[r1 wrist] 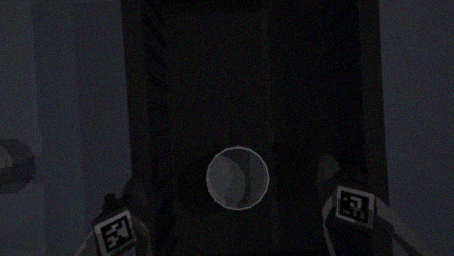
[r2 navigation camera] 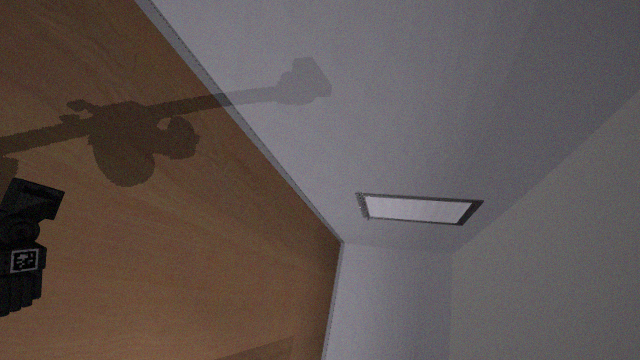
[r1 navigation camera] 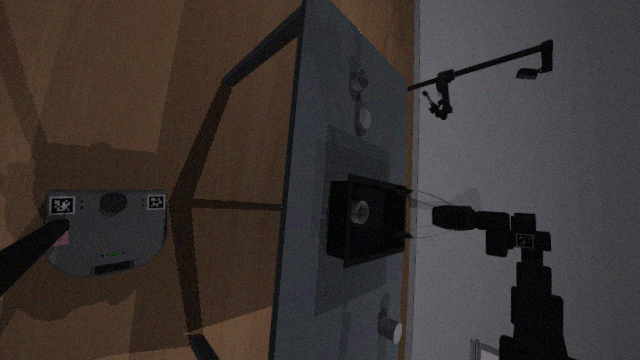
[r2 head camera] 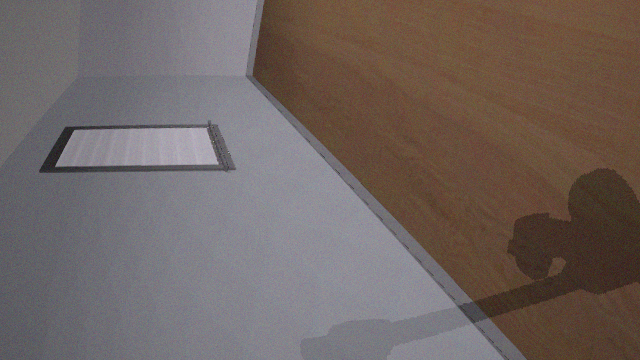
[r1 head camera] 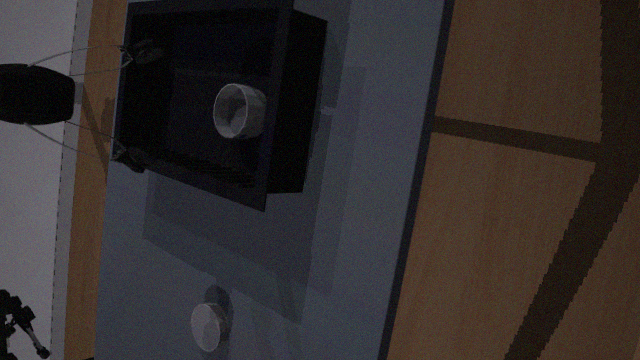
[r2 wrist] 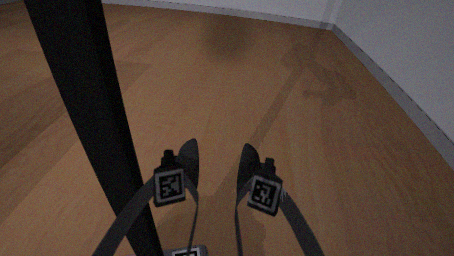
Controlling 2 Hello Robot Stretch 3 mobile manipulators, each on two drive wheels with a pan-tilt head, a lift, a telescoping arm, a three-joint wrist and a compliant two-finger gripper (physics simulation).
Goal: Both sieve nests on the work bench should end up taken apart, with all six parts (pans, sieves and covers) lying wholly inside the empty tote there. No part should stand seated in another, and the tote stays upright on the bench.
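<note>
The black tote (r1 head camera: pixel 302 100) (r1 navigation camera: pixel 338 220) (r1 wrist: pixel 372 100) stands upright on the bench (r1 head camera: pixel 380 125) (r1 navigation camera: pixel 305 150) (r1 wrist: pixel 420 100). A pale round part (r1 head camera: pixel 255 112) (r1 navigation camera: pixel 360 212) (r1 wrist: pixel 237 178), open end up, is inside it. A low pale part (r1 head camera: pixel 209 327) (r1 navigation camera: pixel 363 120) stands beside the tote. Beyond it in the navigation view is another round part (r1 navigation camera: pixel 359 82). A taller pale cylinder (r1 navigation camera: pixel 390 328) stands on the tote's other side. r1 gripper (r1 head camera: pixel 137 106) (r1 navigation camera: pixel 407 212) (r1 wrist: pixel 230 180) is open, above the tote's far end, holding nothing. r2 gripper (r2 wrist: pixel 218 157) is open and empty over floor.
A black jointed stand (r1 navigation camera: pixel 495 60) is behind the bench, by the wall (r1 navigation camera: pixel 500 150). A wheeled robot base (r1 navigation camera: pixel 107 225) is on the bench's near side. Near r2 are a black pole (r2 wrist: pixel 92 110), a wall (r2 head camera: pixel 250 240) (r2 navigation camera: pixel 380 110) and a framed panel (r2 head camera: pixel 140 147) (r2 navigation camera: pixel 417 209).
</note>
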